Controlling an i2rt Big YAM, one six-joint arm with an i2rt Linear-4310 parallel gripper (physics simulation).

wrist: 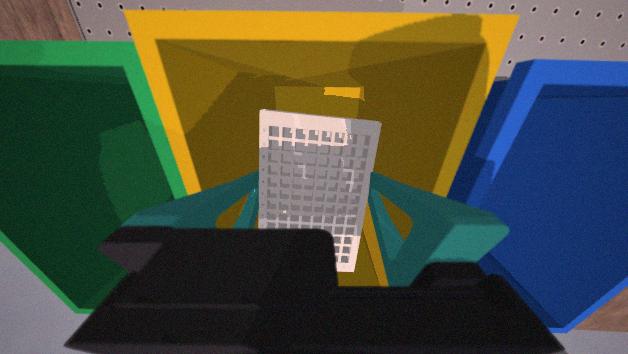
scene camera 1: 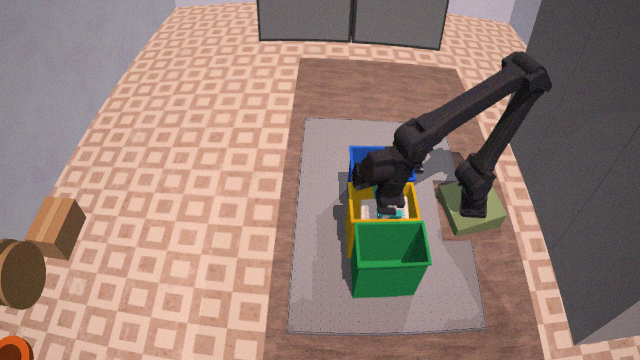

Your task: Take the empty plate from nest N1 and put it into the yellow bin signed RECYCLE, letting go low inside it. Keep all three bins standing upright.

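Frame: origin at the arm's base, x ahead, y left, z up, level; metres.
Where they show: gripper, fingertip midpoint: (wrist: 314,177) (scene camera 1: 378,212); arm's base, link origin: (scene camera 1: 473,202).
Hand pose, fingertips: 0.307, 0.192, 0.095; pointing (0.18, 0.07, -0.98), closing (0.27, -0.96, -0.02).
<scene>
Each offset is from my fingertips to the top centre of the thing, as dx, dy, dz. Level surfaces: height alone.
My gripper (scene camera 1: 392,212) (wrist: 314,177) has teal fingers and is shut on the white plate {-0.016, -0.004, +0.027} (scene camera 1: 367,209) (wrist: 312,167), one finger along each long side. The plate shows a grid of small square wells. It is over the mouth of the yellow bin {-0.008, -0.003, +0.048} (scene camera 1: 350,237) (wrist: 320,25), within its rim as seen from above; how deep it sits is hard to tell. The bin stands upright. Part of the plate is hidden by the gripper body in both views. Nest N1 and the RECYCLE sign cannot be made out.
The upright green bin {-0.049, +0.121, +0.048} (scene camera 1: 390,281) (wrist: 30,53) and the blue bin {+0.016, -0.143, +0.048} (scene camera 1: 359,159) (wrist: 590,71) stand close on either side of the yellow bin. All are on a grey perforated mat {dz -0.132} (scene camera 1: 320,310). The arm's base is on a green block (scene camera 1: 450,212).
</scene>
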